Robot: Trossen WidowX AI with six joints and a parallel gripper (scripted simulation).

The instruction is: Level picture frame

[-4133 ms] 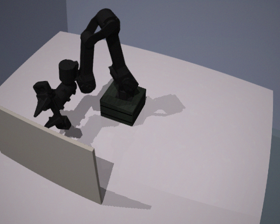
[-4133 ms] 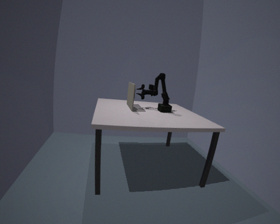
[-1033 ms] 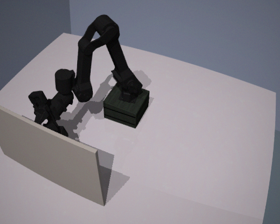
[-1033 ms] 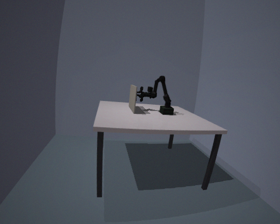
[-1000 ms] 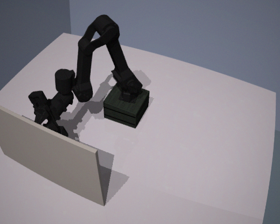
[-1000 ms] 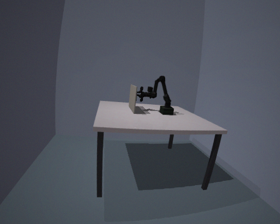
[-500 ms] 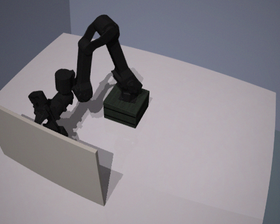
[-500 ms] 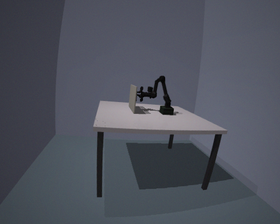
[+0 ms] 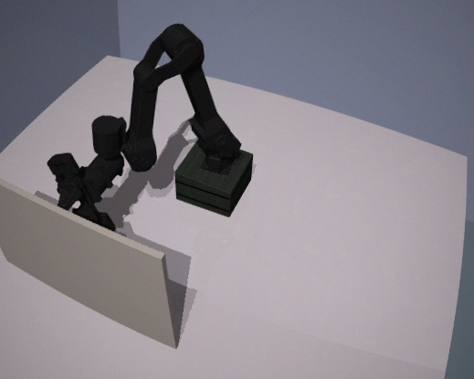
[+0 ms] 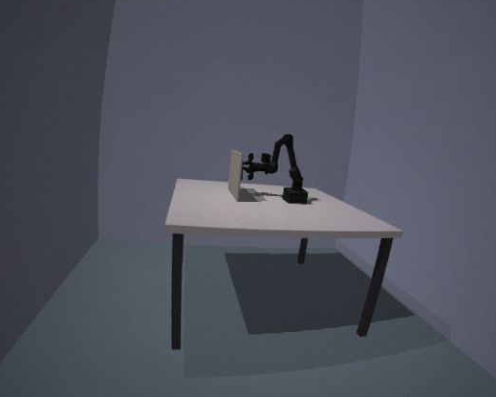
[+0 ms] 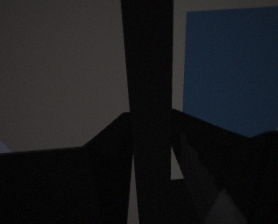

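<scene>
Right now the picture frame is 10 mm ahead of my gripper tip, 20 mm to the left of it and 50 mm below it. Also, from my gripper tip: wall panel (20 mm ahead, 10 mm to the left, 50 mm below).
</scene>
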